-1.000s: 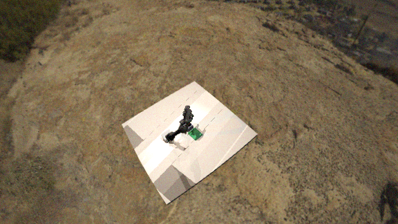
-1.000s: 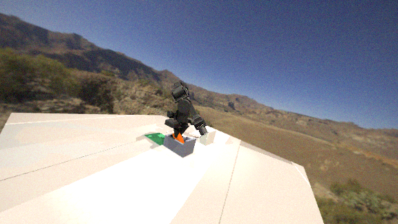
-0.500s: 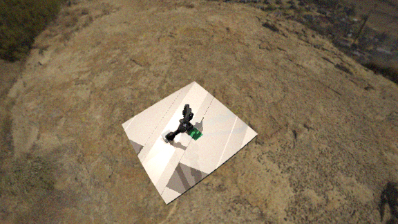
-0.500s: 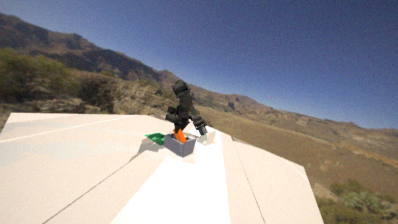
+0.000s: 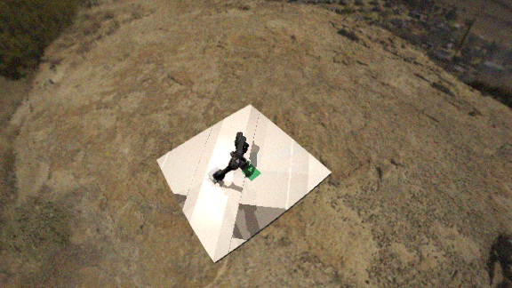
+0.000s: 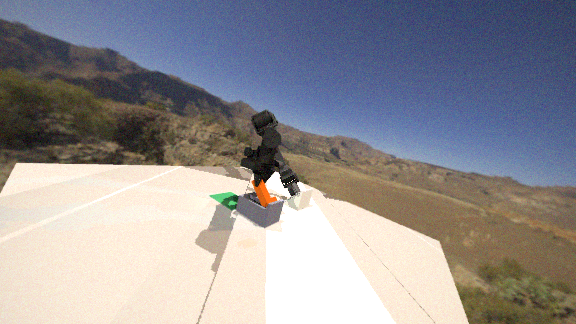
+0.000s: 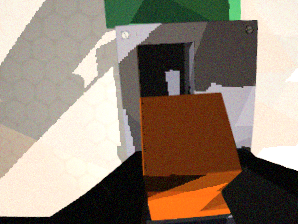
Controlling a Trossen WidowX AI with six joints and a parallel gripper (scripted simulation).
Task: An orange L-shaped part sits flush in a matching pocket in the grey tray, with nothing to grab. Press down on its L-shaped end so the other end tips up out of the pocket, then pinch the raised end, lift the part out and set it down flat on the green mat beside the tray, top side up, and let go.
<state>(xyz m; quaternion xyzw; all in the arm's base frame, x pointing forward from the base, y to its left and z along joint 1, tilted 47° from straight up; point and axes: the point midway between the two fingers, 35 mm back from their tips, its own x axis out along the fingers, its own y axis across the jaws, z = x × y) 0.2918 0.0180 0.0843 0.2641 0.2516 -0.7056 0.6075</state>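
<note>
Now: gripper tip 140 mm to the left of the green mat, 140 mm above it and 30 mm past it. Round my gripper tip: orange L-shaped part 30 mm to the left, 30 mm below, 10 mm behind.
</note>
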